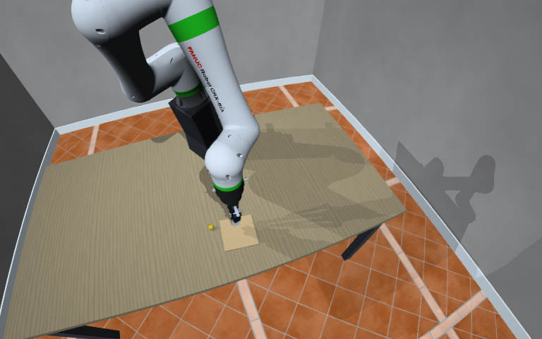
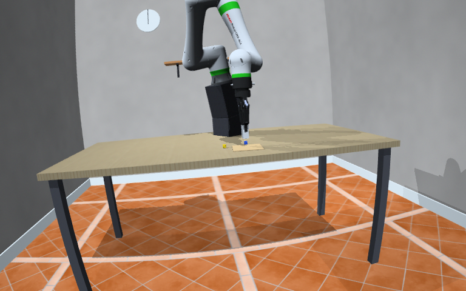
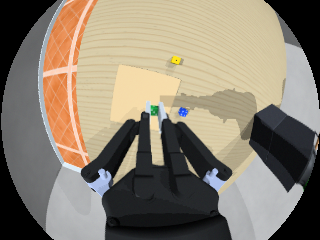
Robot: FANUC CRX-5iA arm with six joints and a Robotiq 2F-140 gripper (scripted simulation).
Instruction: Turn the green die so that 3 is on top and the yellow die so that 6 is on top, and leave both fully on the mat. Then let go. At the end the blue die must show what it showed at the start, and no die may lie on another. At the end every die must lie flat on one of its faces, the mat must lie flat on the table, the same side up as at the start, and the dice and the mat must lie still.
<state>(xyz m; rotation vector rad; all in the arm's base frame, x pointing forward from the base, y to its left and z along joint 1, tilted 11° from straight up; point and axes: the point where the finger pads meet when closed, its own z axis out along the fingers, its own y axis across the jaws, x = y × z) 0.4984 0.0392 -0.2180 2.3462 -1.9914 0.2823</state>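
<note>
The tan mat lies 3 cm ahead of my hand and 7 cm below it. From my hand the other things lie so: blue die 8 cm behind, 1 cm to the left, 7 cm below; green die 3 cm below; yellow die 2 cm behind, 10 cm to the right, 7 cm below.
</note>
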